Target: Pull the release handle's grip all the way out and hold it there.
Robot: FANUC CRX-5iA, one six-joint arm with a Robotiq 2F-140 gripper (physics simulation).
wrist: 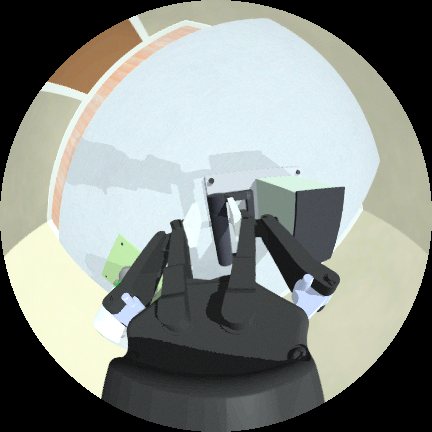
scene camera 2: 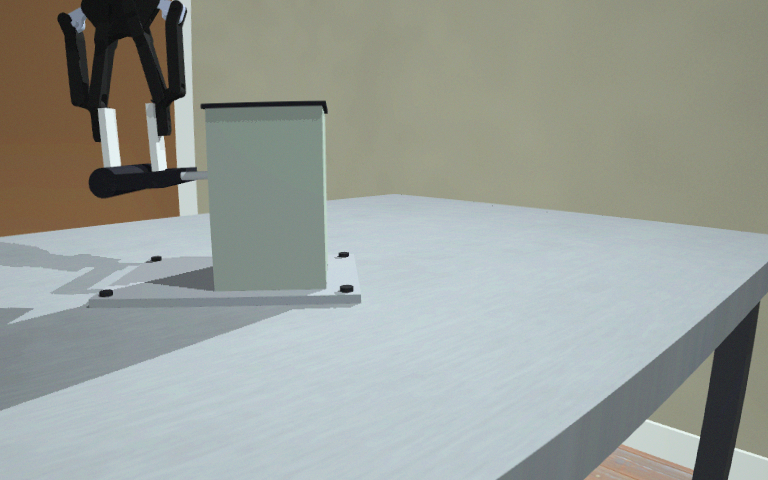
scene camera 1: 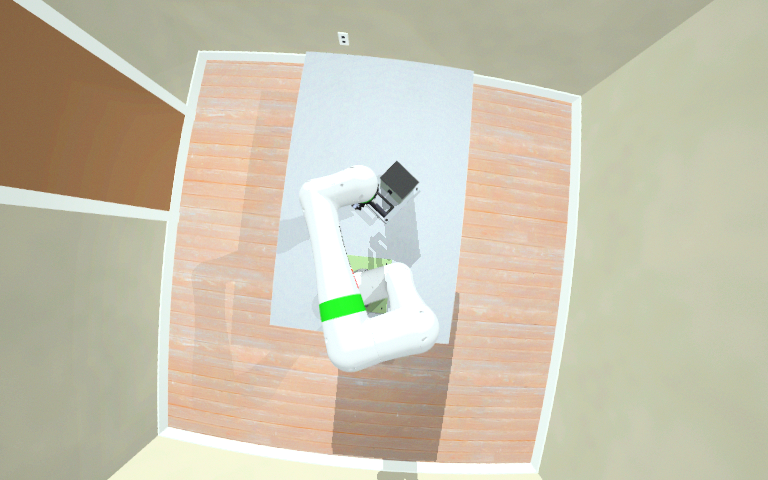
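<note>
The release handle's black grip (scene camera 1: 382, 208) (scene camera 2: 103, 182) (wrist: 221, 245) is a round bar on a dark loop frame. A short light rod (scene camera 2: 194, 176) joins it to the side of the grey-green housing (scene camera 1: 399, 180) (scene camera 2: 266, 198) (wrist: 275, 200) with a dark lid. My gripper (scene camera 2: 134, 167) (wrist: 213, 209) points down at the grip, its fingers part-way apart and open. In the wrist view one white pad is left of the bar with a gap, and the other is on the housing side, at the loop, close to the bar. Whether that pad touches the bar cannot be told.
The housing stands on a light base plate (scene camera 2: 226, 300) (wrist: 237, 181) with dark bolts, on the grey table (scene camera 1: 390, 113) (scene camera 2: 453, 350) (wrist: 225, 90). A green plate (scene camera 1: 365, 261) (wrist: 117, 255) lies at the arm's base. The white arm (scene camera 1: 334, 249) reaches over the table.
</note>
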